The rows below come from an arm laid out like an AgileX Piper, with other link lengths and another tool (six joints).
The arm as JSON. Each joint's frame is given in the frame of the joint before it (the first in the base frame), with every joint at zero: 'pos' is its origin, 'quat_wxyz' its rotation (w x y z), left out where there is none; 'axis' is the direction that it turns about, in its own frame. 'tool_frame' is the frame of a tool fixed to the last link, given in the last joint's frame.
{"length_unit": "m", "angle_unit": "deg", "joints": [
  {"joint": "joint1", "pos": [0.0, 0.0, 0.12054], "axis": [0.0, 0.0, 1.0]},
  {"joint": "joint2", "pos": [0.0, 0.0, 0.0], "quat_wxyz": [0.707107, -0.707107, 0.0, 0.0], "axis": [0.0, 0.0, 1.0]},
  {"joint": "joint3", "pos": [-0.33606, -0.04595, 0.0], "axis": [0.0, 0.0, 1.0]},
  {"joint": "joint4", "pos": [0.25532, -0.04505, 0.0], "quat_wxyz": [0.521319, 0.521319, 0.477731, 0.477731], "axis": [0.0, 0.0, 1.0]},
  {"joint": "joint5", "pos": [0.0, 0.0, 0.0], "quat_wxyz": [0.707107, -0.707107, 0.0, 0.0], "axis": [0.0, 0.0, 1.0]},
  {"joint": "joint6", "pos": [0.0, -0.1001, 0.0], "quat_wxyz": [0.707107, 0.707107, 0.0, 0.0], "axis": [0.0, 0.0, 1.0]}
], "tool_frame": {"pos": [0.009, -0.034, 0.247], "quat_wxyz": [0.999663, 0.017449, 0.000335, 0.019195]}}
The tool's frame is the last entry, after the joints.
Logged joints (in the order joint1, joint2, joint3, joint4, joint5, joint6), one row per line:
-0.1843 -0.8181 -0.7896 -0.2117 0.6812 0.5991
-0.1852 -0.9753 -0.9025 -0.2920 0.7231 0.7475
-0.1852 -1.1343 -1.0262 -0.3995 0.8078 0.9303
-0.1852 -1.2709 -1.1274 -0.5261 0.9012 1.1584
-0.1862 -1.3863 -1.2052 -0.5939 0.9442 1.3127
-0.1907 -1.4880 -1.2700 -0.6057 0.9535 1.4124
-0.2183 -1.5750 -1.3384 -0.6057 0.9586 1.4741
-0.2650 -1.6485 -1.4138 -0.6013 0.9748 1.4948
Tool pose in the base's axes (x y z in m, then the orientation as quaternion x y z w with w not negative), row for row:
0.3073 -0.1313 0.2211 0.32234 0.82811 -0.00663 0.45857
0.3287 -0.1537 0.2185 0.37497 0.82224 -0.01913 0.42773
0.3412 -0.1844 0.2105 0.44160 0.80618 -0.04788 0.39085
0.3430 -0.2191 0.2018 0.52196 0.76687 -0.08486 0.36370
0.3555 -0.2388 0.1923 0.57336 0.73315 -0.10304 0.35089
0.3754 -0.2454 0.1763 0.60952 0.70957 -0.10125 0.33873
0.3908 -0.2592 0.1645 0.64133 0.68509 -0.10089 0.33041
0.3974 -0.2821 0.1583 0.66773 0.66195 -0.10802 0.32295
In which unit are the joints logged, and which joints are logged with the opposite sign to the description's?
The joints are logged in radians. Opposite sign: joint2.
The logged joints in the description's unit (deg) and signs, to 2 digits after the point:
-10.56 46.87 -45.24 -12.13 39.03 34.33
-10.61 55.88 -51.71 -16.73 41.43 42.83
-10.61 64.99 -58.80 -22.89 46.28 53.30
-10.61 72.82 -64.60 -30.14 51.63 66.37
-10.67 79.43 -69.05 -34.03 54.10 75.21
-10.93 85.26 -72.77 -34.70 54.63 80.92
-12.51 90.24 -76.68 -34.70 54.92 84.46
-15.18 94.45 -81.00 -34.45 55.85 85.65

